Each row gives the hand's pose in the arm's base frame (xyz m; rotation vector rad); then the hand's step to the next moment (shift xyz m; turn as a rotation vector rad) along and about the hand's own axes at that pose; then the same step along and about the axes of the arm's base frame.
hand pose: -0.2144 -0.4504 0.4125 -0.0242 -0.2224 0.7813
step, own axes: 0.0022 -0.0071 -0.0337 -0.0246 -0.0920 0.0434
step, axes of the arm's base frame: 0.0134 -0.0015 -0.0317 0.0381 -0.0853 0.0473
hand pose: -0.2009 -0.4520 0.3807 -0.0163 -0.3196 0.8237
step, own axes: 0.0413 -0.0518 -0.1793 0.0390 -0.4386 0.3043
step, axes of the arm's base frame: 0.1147 0.0141 -0.1523 0.2527 -0.3042 0.3607
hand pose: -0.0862 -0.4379 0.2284 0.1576 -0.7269 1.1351
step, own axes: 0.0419 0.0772 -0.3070 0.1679 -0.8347 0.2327
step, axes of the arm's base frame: 0.0796 0.2092 -0.2277 0.6566 -0.3453 0.4783
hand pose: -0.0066 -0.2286 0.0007 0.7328 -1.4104 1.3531
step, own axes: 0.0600 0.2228 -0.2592 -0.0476 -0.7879 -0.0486
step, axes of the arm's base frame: -0.1590 0.3032 -0.0568 0.7501 -0.1116 0.2244
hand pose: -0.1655 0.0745 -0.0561 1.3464 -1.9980 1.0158
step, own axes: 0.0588 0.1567 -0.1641 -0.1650 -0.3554 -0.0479
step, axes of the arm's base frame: -0.1655 0.1368 0.0940 0.3917 0.0480 0.0077
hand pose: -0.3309 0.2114 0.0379 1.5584 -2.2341 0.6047
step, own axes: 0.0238 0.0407 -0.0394 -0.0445 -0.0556 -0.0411
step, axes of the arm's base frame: -0.0447 0.0143 0.0397 0.0689 0.0401 0.0202
